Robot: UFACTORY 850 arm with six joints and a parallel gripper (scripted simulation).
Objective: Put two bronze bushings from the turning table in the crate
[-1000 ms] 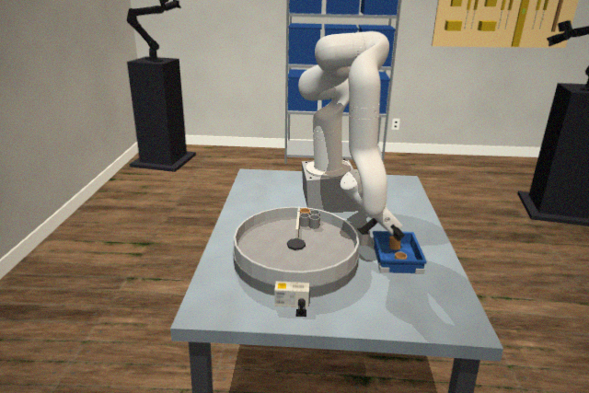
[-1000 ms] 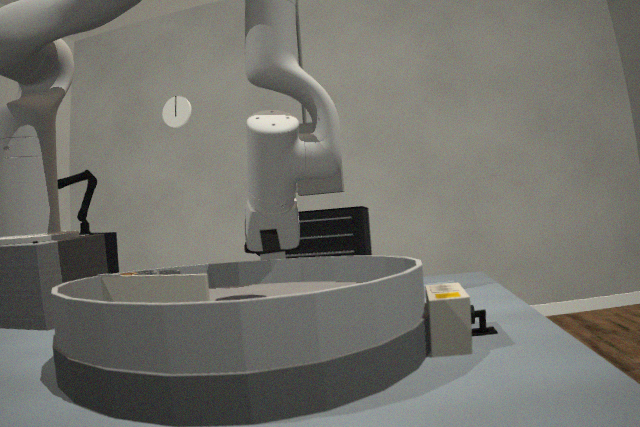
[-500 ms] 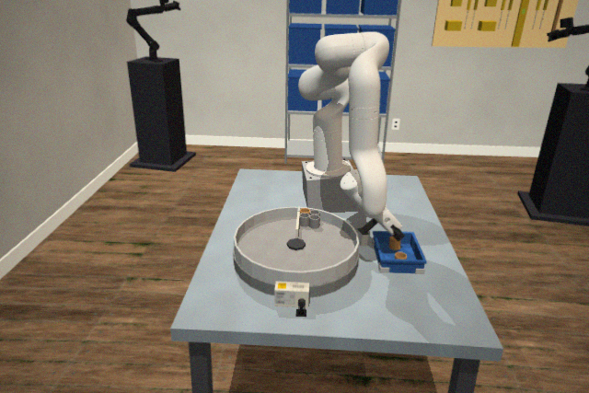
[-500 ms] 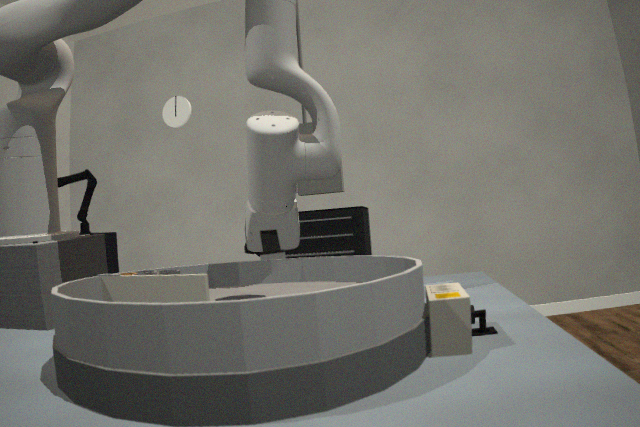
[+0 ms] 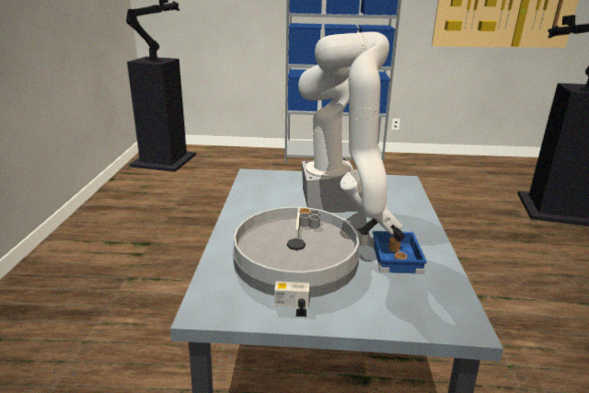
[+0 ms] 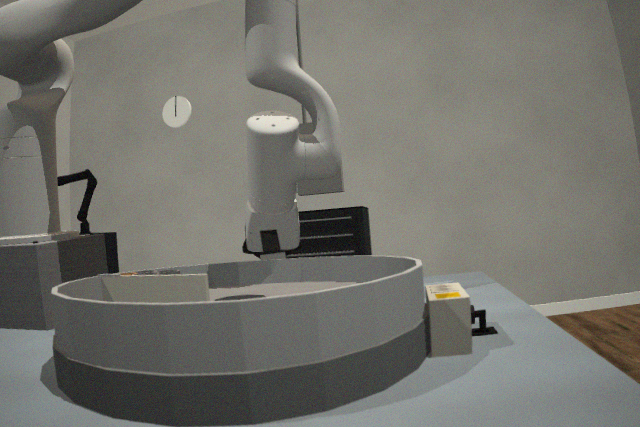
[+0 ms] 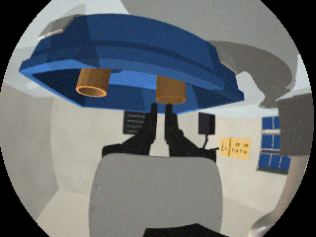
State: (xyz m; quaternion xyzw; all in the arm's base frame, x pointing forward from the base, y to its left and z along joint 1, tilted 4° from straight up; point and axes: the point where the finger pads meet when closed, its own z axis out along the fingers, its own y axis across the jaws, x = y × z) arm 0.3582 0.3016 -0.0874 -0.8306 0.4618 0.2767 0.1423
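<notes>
My hand is 4 cm short of the blue crate and 5 cm above it. Round my hand: turning table 13 cm ahead, 34 cm to the right, 2 cm below.
</notes>
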